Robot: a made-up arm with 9 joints. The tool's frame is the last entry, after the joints.
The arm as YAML. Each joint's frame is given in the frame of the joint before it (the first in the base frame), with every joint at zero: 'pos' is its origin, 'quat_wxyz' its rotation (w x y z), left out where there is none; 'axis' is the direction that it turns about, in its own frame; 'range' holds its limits. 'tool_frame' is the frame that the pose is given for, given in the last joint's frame.
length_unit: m
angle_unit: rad
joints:
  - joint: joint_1
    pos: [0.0, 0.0, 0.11]
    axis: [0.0, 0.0, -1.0]
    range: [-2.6, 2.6]
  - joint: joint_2
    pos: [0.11, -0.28, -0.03]
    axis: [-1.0, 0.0, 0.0]
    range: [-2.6, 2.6]
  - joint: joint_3
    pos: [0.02, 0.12, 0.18]
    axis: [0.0, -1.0, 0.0]
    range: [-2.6, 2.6]
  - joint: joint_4
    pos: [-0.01, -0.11, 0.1]
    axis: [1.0, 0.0, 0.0]
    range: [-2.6, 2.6]
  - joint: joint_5
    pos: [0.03, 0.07, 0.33]
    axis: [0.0, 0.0, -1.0]
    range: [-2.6, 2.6]
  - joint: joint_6
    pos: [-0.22, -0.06, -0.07]
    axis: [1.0, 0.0, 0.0]
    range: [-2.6, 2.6]
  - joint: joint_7
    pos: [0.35, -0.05, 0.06]
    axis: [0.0, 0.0, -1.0]
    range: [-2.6, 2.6]
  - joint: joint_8
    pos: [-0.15, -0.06, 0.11]
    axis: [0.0, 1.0, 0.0]
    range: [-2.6, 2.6]
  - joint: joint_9
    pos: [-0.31, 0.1, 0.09]
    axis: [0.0, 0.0, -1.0]
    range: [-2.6, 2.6]
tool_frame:
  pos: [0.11, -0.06, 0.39]
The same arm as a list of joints. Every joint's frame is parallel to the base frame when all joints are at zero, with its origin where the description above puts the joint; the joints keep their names.
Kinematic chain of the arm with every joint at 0, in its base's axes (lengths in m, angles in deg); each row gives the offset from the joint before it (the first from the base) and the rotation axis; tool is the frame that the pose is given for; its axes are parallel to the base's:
joint_1: xyz 0.0000 0.0000 0.1100 axis -z
joint_2: xyz 0.1100 -0.2800 -0.0300 axis -x
joint_3: xyz 0.0200 0.1200 0.1800 axis -y
joint_4: xyz -0.0100 -0.1100 0.1000 axis +x
joint_5: xyz 0.0300 0.0700 0.3300 axis -z
joint_6: xyz -0.2200 -0.0600 -0.0700 axis +x
joint_7: xyz 0.3500 -0.0500 0.0600 axis -z
joint_8: xyz -0.1500 -0.0600 0.1100 axis +y
joint_9: xyz -0.3100 0.1000 0.0900 axis -z
tool: xyz 0.1100 -0.0600 0.3900
Joint limits (deg, base to tool): -148.97..148.97 -148.97..148.97 -148.97..148.97 -148.97..148.97 -148.97..148.97 -148.97..148.97 -148.97..148.97 -148.97..148.97 -148.97..148.97

